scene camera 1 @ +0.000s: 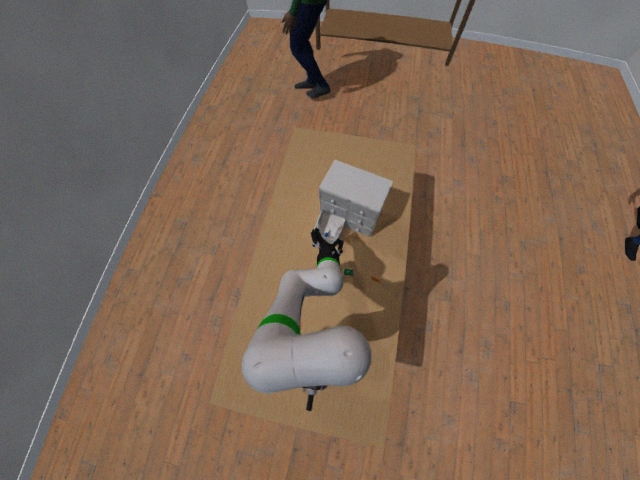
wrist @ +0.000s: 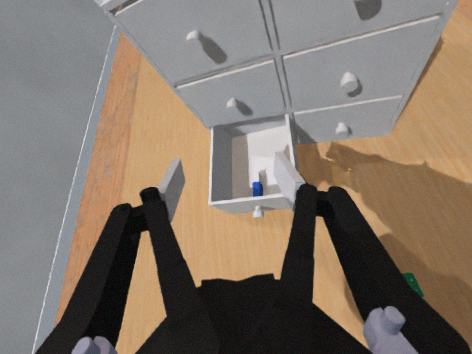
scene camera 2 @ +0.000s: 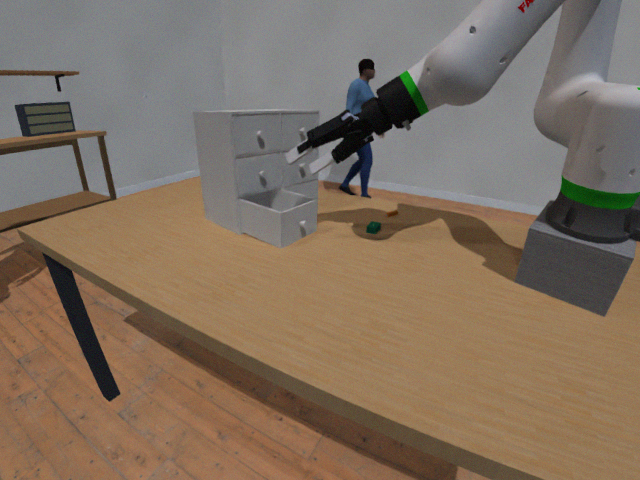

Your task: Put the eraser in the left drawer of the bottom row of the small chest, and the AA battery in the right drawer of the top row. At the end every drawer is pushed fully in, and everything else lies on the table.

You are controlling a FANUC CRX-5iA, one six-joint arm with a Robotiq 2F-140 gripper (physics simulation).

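Frame: origin at the arm's base, x down, y right, z back, level; millimetres.
Seen in the pictures: gripper, fingertip midpoint: (scene camera 1: 326, 228) (wrist: 228, 166) (scene camera 2: 300, 164); arm's base at its link origin: (scene camera 2: 586, 224).
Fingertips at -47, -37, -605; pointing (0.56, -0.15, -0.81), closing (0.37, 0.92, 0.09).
Offsets run from my fingertips to a thing's top centre, as dx, dy, dz. Level surfaces: height alone.
The small white chest {-120, +112, -194} (scene camera 1: 356, 184) (scene camera 2: 217, 165) stands on the table with its left bottom drawer {+89, +5, -73} (scene camera 2: 258, 219) (wrist: 235, 205) pulled out. The other drawers look shut. The blue and white eraser {+158, -10, -34} (scene camera 1: 326, 234) (wrist: 257, 189) lies inside that drawer, near its front wall; the drawer's side hides it in scene camera 2. My gripper (scene camera 1: 328, 236) (scene camera 2: 301, 163) (wrist: 228, 166) is open and empty, above and in front of the open drawer. A small orange thing {+173, +282, +170} (scene camera 1: 375, 279) (scene camera 2: 392, 212) lies on the table; it may be the AA battery, but is too small to tell.
A small green block {+170, +139, +153} (scene camera 1: 348, 272) (scene camera 2: 373, 227) (wrist: 412, 284) lies on the table {dx +187} (scene camera 1: 279, 217) (scene camera 2: 310, 310) in front of the chest, nearer to it than the orange thing. The knobs of the shut drawers stick out from the chest's front. People stand beyond the table.
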